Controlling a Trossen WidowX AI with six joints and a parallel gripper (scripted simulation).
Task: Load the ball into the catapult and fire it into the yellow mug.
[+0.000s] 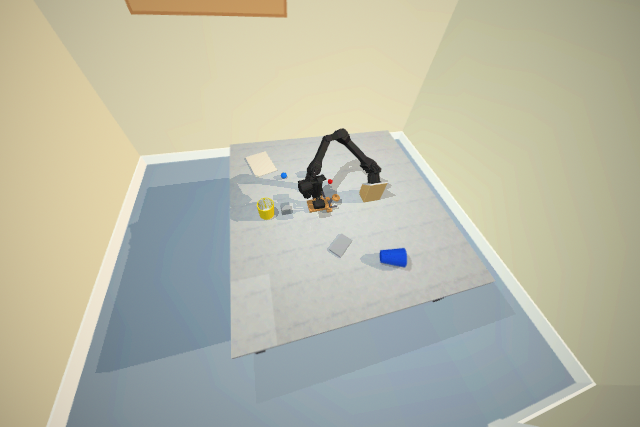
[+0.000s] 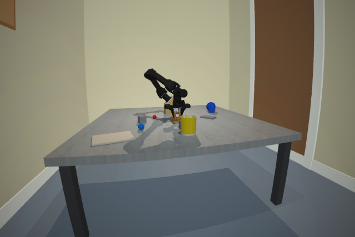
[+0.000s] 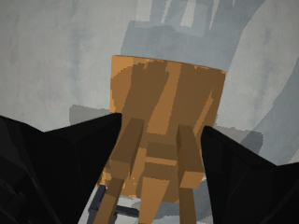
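My gripper tip is 160 mm past the red ball, 150 mm to the left of it and 20 mm above it. Round my gripper tip: flat grey slab (50 mm behind, 280 mm to the left, 30 mm below); yellow mug (280 mm ahead, 20 mm to the right); wooden catapult (70 mm behind, 30 mm to the left, 20 mm above).
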